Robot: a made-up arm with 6 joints.
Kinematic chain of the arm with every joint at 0, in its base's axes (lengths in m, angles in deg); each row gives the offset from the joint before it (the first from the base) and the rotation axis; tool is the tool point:
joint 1: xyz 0 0 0.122 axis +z
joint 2: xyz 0 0.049 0 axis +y
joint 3: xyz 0 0 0.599 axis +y
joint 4: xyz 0 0 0.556 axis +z
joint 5: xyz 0 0 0 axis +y
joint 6: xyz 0 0 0.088 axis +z
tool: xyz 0 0 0
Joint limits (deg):
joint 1: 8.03..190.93
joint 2: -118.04..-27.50
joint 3: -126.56..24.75
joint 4: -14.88..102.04
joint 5: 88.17..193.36
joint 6: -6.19..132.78
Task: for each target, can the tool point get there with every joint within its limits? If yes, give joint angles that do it. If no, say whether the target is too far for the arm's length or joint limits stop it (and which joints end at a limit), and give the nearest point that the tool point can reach.
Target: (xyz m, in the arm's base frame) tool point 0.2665 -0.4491 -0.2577
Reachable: yes | joints 127.56 -81.36 -111.20 24.18 157.93 30.50
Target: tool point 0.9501 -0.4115 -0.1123
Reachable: yes | joints 159.17 -97.16 -12.76 84.02 181.48 76.62
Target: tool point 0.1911 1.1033 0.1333
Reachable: no: joint limits stop it (at a limit: joint 1, joint 3, joint 5) | nearest point 0.4890 0.0652 0.1360 | short by 1.080 m
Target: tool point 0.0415 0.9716 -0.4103
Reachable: no: joint limits stop it (at a limit: joint 1, joint 2, joint 3, joint 5) | nearest point -0.0396 0.1324 -0.3926 | short by 0.843 m
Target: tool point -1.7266 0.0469 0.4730
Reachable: no: too far | nearest point -1.1420 -0.0228 0.3557 | short by 0.600 m
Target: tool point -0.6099 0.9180 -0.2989
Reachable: no: joint limits stop it (at a limit: joint 1) | nearest point -0.4902 0.0692 -0.2989 | short by 0.857 m
